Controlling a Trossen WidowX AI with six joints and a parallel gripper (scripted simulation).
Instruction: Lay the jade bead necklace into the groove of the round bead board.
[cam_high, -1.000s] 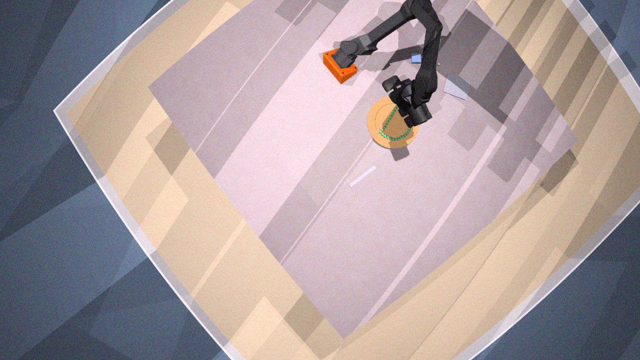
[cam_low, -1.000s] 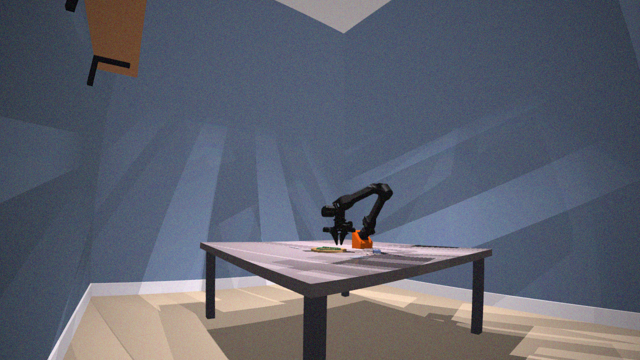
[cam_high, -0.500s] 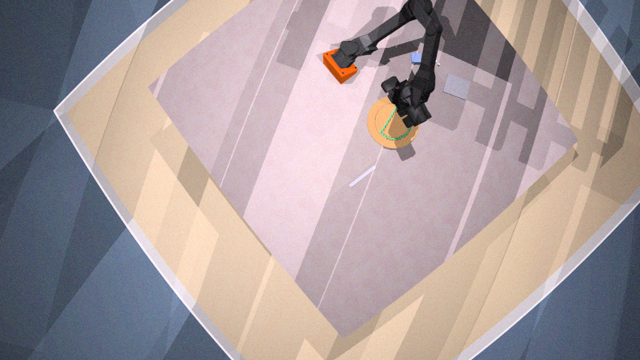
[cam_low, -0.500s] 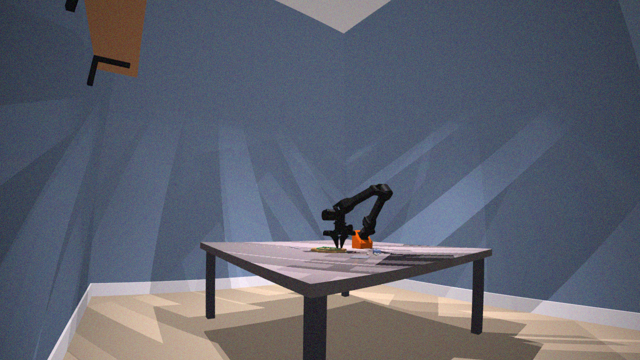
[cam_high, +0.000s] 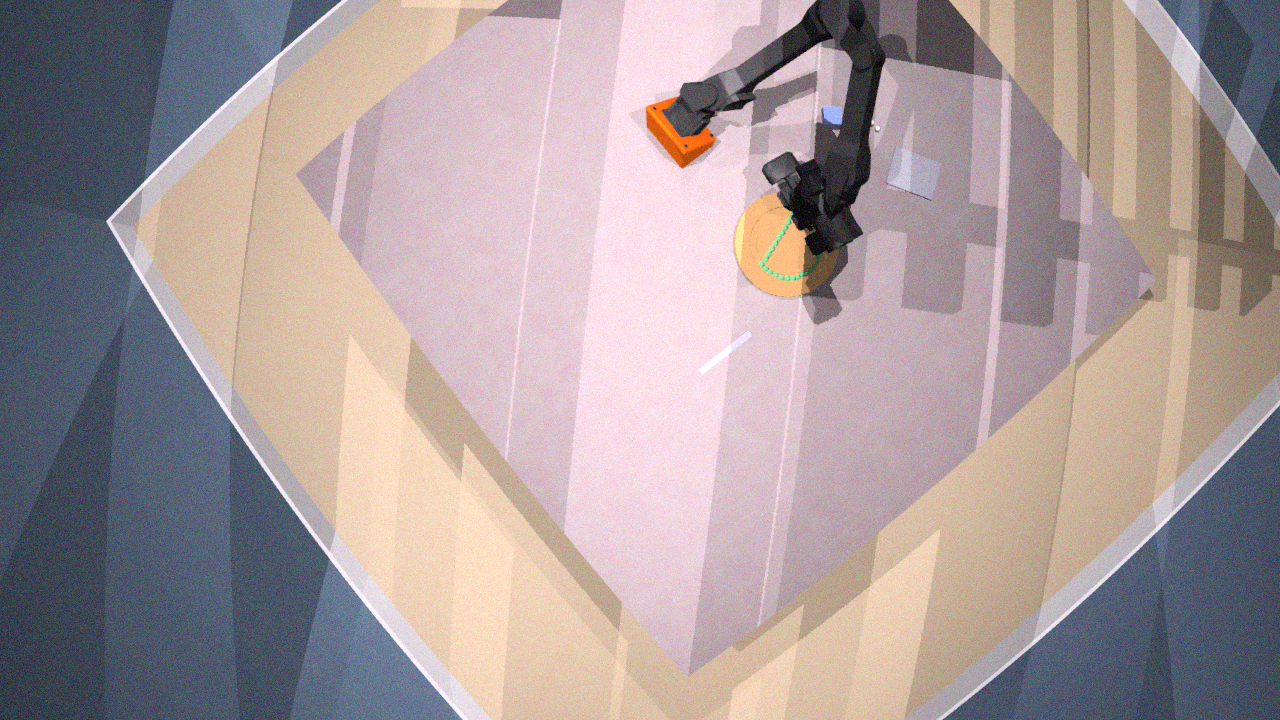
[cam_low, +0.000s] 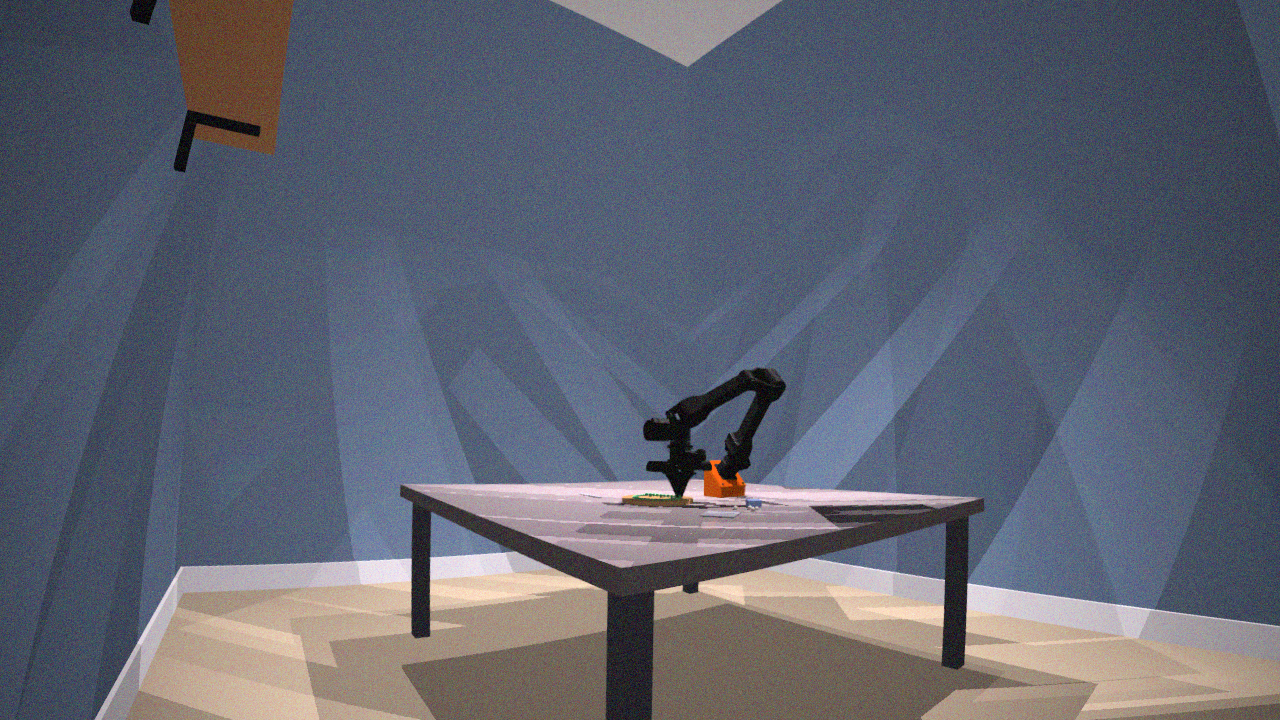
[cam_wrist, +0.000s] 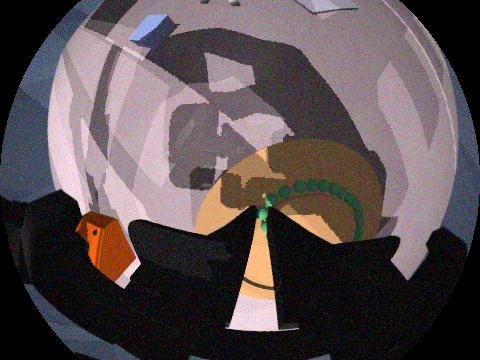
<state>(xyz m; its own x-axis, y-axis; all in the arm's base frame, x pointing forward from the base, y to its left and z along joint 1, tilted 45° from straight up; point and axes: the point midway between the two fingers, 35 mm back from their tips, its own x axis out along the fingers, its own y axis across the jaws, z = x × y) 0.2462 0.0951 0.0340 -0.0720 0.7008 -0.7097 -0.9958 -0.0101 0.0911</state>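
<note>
Right now my gripper tip is 50 mm to the left of the round tan bead board, 40 mm short of it and 10 mm above it. Also, from my gripper tip: white strip: 260 mm to the right, 150 mm ahead, 10 mm below; pale square sheet: 260 mm to the left, 70 mm ahead, 10 mm below; blue cube: 180 mm to the left, 120 mm behind, 10 mm below.
</note>
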